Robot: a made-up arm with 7 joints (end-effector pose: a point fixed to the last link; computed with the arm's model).
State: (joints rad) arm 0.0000 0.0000 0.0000 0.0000 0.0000 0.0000 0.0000
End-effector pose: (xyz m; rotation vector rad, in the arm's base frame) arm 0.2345 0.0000 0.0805 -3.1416 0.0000 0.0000
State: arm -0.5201 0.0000 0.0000 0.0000 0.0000 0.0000 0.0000
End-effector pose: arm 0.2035 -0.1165 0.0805 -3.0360 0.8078 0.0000
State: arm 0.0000 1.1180 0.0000 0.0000 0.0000 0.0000 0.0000
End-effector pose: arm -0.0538 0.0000 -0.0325 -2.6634 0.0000 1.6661
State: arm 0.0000 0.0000 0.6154 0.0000 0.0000 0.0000 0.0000
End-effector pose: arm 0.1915 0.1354 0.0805 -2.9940 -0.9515 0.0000
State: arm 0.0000 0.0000 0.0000 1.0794 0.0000 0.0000 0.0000
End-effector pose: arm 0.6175 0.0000 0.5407 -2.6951 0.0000 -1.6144
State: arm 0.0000 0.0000 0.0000 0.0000 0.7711 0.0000 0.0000
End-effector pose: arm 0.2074 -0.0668 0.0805 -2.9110 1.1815 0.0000
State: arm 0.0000 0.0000 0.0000 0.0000 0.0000 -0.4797 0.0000
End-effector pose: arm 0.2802 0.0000 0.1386 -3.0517 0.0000 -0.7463
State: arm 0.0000 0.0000 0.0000 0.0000 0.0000 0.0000 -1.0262
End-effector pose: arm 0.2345 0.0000 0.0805 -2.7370 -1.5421 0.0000
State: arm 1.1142 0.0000 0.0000 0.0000 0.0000 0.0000 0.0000
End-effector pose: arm 0.1034 0.2105 0.0805 -2.6666 -1.6610 0.0000
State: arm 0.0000 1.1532 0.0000 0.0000 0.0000 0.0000 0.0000
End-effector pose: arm -0.0639 0.0000 -0.0305 -2.6337 0.0000 1.7127
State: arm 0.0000 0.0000 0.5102 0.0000 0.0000 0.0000 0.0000
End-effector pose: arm 0.2046 0.1145 0.0805 -3.0399 -0.7928 0.0000
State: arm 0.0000 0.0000 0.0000 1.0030 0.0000 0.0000 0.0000
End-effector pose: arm 0.6090 0.0000 0.4970 -2.7547 0.0000 -1.5103
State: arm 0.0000 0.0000 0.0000 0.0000 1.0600 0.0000 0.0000
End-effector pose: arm 0.1855 -0.0837 0.0805 -2.7106 1.5882 0.0000
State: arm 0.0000 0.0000 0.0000 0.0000 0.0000 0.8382 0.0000
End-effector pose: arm 0.1117 0.0000 0.0497 -2.8697 0.0000 1.2784
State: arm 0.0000 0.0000 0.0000 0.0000 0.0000 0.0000 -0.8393
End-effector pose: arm 0.2345 0.0000 0.0805 -2.8690 -1.2800 0.0000
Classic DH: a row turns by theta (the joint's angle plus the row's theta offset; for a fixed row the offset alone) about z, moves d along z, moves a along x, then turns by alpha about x. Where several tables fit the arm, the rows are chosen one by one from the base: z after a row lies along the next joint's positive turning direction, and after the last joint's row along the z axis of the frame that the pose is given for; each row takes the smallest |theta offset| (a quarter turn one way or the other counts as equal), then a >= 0, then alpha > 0; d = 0 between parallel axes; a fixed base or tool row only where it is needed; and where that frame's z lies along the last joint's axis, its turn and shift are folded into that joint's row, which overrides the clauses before.
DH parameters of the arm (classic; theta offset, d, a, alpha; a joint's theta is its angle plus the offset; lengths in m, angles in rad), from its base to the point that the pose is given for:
joint 1: 0 0.2544 0 -1.5708
joint 2: 0 0 0 1.5708
joint 3: 0 0.3759 0.0419 1.5708
joint 4: 0 0 0.0967 1.5708
joint 5: 0 0.4274 0 1.5708
joint 6: 0 0 0.0959 -1.5708
joint 7: 0 0.1224 0 0

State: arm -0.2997 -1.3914 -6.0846 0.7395 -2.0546 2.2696 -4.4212
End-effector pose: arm -0.1008 -0.0168 0.7481 -0.5387 -1.5300 1.2993
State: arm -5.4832 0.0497 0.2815 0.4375 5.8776 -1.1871 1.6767
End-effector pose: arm 0.1479 0.3997 0.3621 -1.5881 0.0659 -0.1143
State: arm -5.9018 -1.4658 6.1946 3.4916 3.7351 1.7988 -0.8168
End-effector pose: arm -0.7210 -0.3425 0.0031 -1.4755 2.2453 -0.8396
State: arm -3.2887 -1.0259 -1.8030 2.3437 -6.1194 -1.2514 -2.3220
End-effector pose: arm 0.7334 0.0254 0.6265 1.2975 -0.0147 1.6004
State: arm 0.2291 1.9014 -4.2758 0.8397 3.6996 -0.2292 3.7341
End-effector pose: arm 0.0129 0.3739 0.4740 -1.1105 -0.0889 1.9437
